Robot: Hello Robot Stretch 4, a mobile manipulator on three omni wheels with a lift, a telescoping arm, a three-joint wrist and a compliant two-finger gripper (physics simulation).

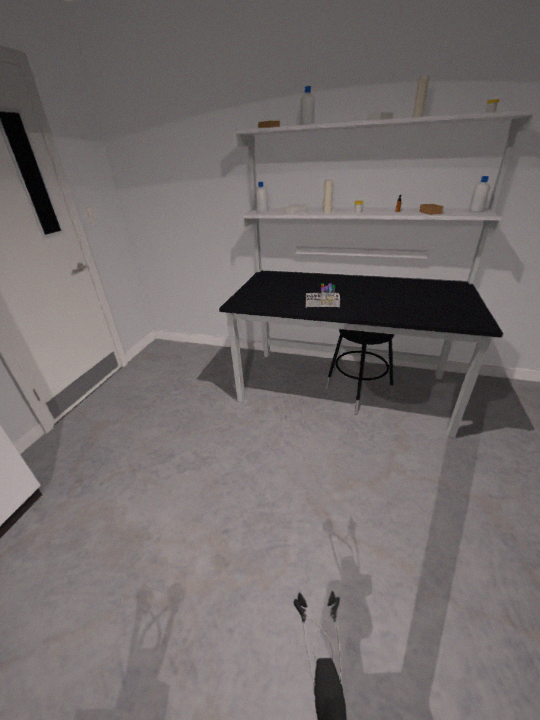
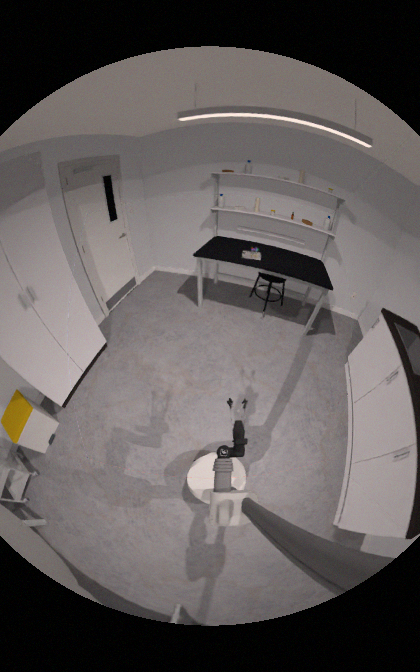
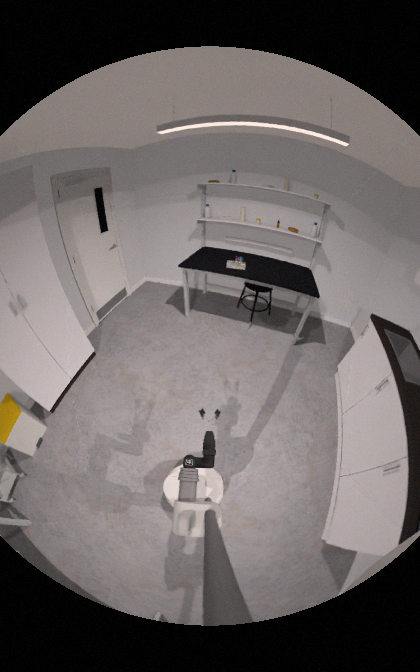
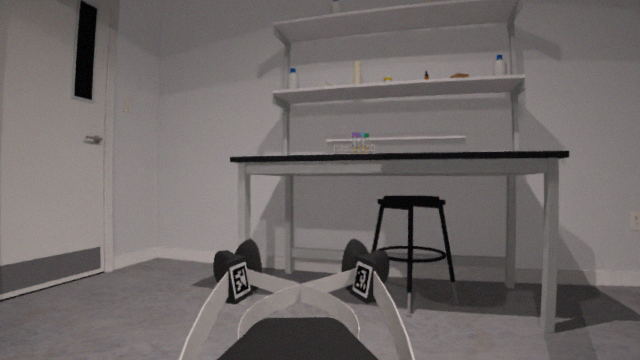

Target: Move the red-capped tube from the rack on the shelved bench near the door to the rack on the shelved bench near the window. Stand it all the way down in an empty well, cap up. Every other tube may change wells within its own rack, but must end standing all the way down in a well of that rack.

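Frame: origin at the robot's base, x ahead, y left, z up, level; centimetres.
Seen in the pictures: gripper, fingertip midpoint: [image 1: 315, 592] [image 2: 236, 397] [image 3: 209, 408] [image 4: 302, 260].
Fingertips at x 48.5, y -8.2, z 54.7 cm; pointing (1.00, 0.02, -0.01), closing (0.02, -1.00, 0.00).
Pixels of each thing's top centre, then the offset from my fingertips to it. "spot": a spot on its surface instead.
- pale tube rack, top centre: [image 4: 354, 145] [image 1: 322, 295] [image 3: 235, 262] [image 2: 251, 252] dx +144.8, dy -22.1, dz +24.5 cm
- black stool, top centre: [image 4: 411, 196] [image 1: 366, 326] [image 3: 258, 281] [image 2: 272, 272] dx +153.2, dy -53.7, dz -1.5 cm
- yellow-lidded bin, top centre: [image 2: 13, 414] [image 3: 3, 416] dx -47.0, dy +189.5, dz -12.4 cm
- low cabinet, surface spot: [image 3: 372, 435] [image 2: 382, 423] spot: dx -31.2, dy -115.3, dz -2.7 cm
A shelved bench with a black top [image 1: 395, 305] [image 2: 295, 265] [image 3: 280, 274] [image 4: 440, 155] stands against the far wall, right of the door. A pale tube rack [image 1: 313, 301] [image 2: 247, 256] [image 3: 231, 265] [image 4: 341, 149] stands on its left half. Several tubes [image 1: 327, 287] [image 2: 255, 249] [image 3: 239, 259] [image 4: 360, 136] with purple, blue and green caps stand at the rack's right part; a red cap cannot be made out at this distance. My gripper [image 1: 316, 606] [image 2: 237, 403] [image 3: 210, 413] [image 4: 302, 260] is open and empty, over the floor, well short of the bench. The window and its bench do not show.
A black stool [image 1: 365, 337] [image 4: 411, 202] stands under the bench's front. The door [image 1: 43, 290] [image 2: 102, 245] is at the left. A tall white cabinet [image 2: 45, 320] and a yellow-lidded bin [image 2: 37, 425] stand further left. A low cabinet [image 2: 380, 425] [image 3: 372, 435] stands at the right.
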